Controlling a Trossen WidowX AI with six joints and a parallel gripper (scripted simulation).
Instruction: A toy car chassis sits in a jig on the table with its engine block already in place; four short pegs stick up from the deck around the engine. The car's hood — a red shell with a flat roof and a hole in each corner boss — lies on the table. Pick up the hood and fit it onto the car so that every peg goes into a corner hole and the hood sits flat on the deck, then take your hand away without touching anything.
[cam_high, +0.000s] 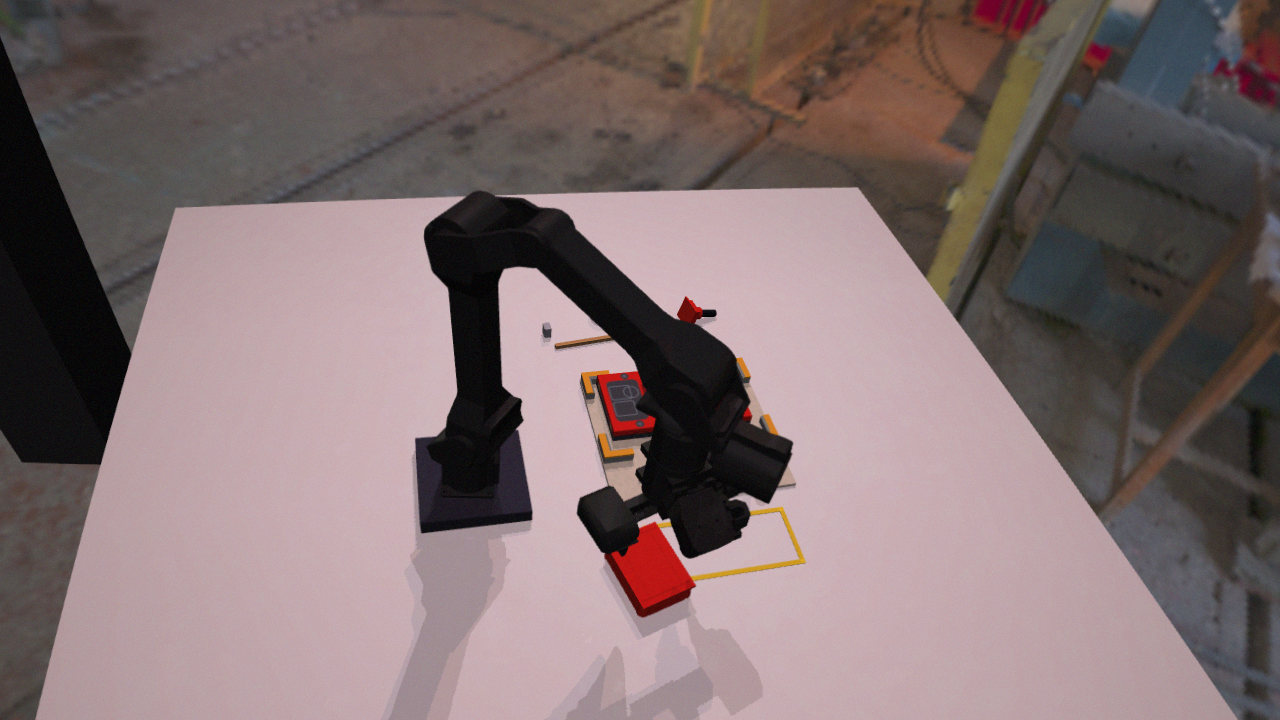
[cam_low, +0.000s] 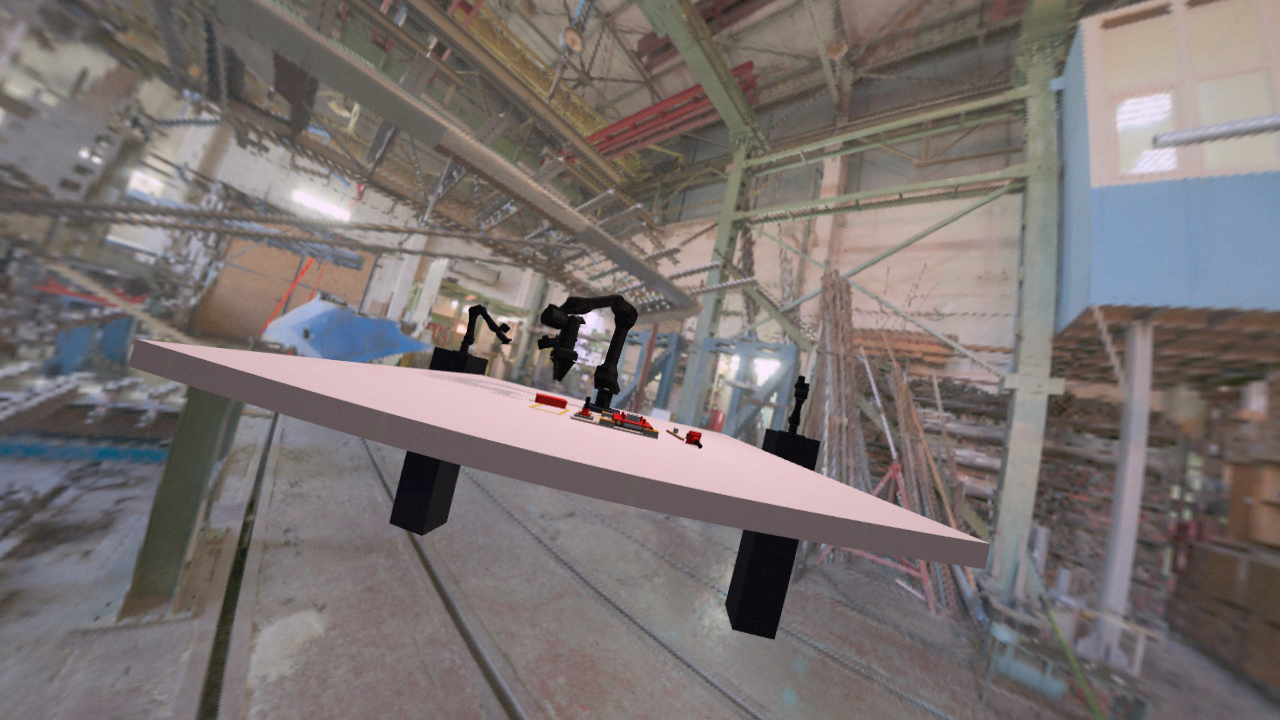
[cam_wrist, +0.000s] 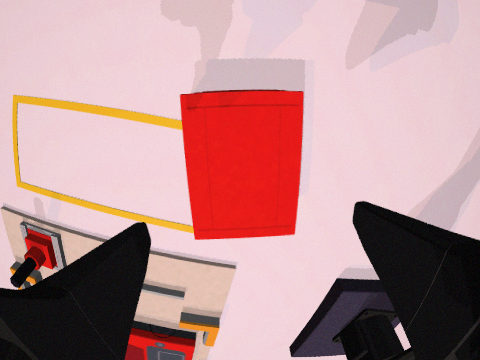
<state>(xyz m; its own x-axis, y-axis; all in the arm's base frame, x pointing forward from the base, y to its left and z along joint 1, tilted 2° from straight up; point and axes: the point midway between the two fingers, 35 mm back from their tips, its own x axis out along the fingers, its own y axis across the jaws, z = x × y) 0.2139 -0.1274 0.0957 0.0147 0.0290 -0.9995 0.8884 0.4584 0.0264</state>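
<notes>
The red hood lies 6 cm below my gripper tip. From my gripper tip the other things lie so: tiny grey cube: 12 cm behind, 41 cm to the left, 7 cm below; thin orange rod: 2 cm behind, 41 cm to the left, 8 cm below.
</notes>
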